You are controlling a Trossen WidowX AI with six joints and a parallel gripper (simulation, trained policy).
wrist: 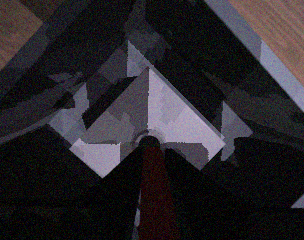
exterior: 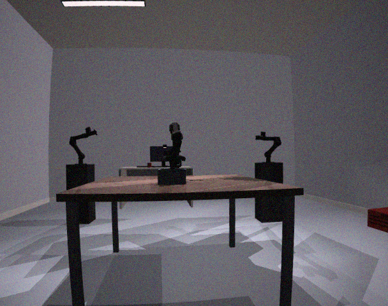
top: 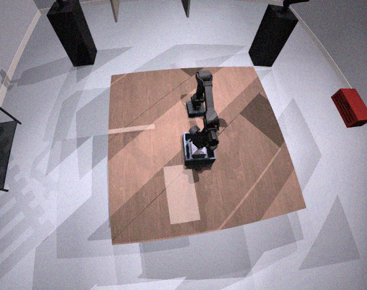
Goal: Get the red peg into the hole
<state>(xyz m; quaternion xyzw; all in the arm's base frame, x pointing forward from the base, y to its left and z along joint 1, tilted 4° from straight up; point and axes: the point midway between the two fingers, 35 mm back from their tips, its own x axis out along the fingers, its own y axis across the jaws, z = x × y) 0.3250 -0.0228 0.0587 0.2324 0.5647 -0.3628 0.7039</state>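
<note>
The plate lies 50 mm below my gripper tip. Also, from my gripper tip: red peg 10 mm behind, 10 mm to the left, 30 mm above; box 70 mm below.
</note>
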